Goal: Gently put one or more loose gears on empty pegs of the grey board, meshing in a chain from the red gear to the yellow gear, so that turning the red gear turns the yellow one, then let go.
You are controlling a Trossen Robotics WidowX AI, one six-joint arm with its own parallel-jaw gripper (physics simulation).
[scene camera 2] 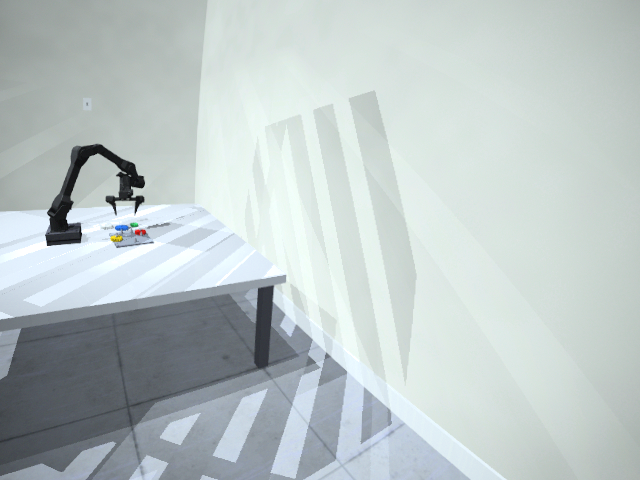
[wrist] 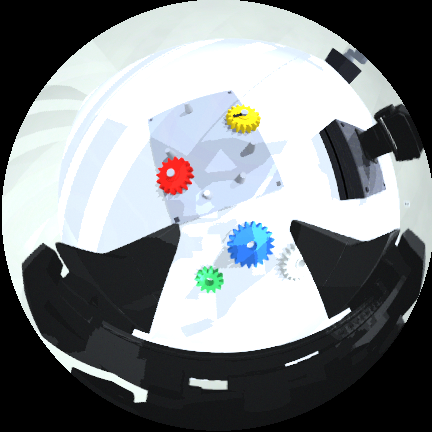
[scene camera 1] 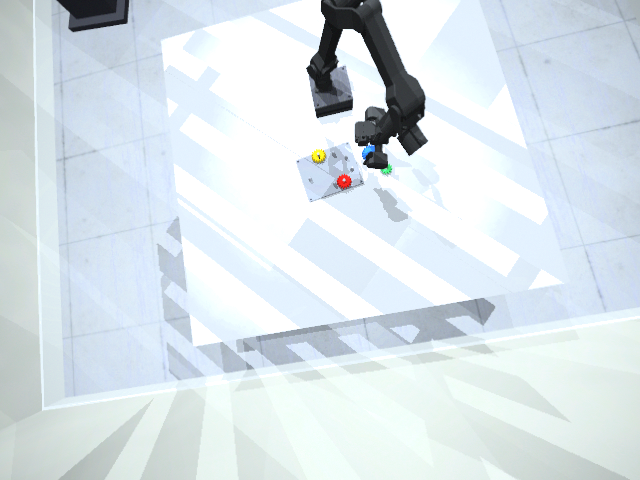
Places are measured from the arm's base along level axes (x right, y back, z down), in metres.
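Pixels of known places: gripper, fingertip midpoint: [scene camera 2: 125,215] [wrist: 236,227] [scene camera 1: 363,151]; arm's base at its link origin: [scene camera 2: 59,230] [wrist: 366,145] [scene camera 1: 323,84].
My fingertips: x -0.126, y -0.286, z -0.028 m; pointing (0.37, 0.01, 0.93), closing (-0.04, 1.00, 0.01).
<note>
Ahead of a thing's pixels: the offset from my fingertips to its top centre. Level surfaces: height alone.
The grey board @(dz +0.053, dx +0.123, dy -0.023 m) [scene camera 1: 321,180] [scene camera 2: 129,243] [wrist: 197,135] lies on the table. The red gear @(dz +0.059, dx +0.069, dy -0.074 m) [scene camera 1: 343,181] [scene camera 2: 140,232] [wrist: 181,179] and the yellow gear @(dz +0.058, dx +0.158, dy +0.033 m) [scene camera 1: 317,156] [scene camera 2: 116,238] [wrist: 244,125] sit on it, apart. Several bare pegs stand on it, including one peg @(dz +0.055, dx +0.057, dy +0.018 m) [wrist: 241,177] near the edge. Off the board lie a large blue gear @(dz +0.067, dx -0.034, dy +0.025 m) [scene camera 1: 367,151] [scene camera 2: 121,227] [wrist: 241,246], a small green gear @(dz +0.067, dx -0.085, dy -0.036 m) [scene camera 1: 387,169] [scene camera 2: 134,224] [wrist: 202,280] and a white gear @(dz +0.067, dx -0.072, dy +0.105 m) [scene camera 2: 107,226] [wrist: 285,264], partly hidden by a finger in the wrist view. My gripper [scene camera 2: 126,213] [wrist: 236,227] is open and empty, above the loose gears.
The arm's black base [scene camera 1: 333,98] [scene camera 2: 64,236] [wrist: 345,165] stands on the white table @(dz +0.084 m) [scene camera 1: 232,289] [scene camera 2: 206,268] near the board. The arm partly covers the loose gears in the first scene view. A wall [scene camera 2: 465,180] rises beyond the table.
</note>
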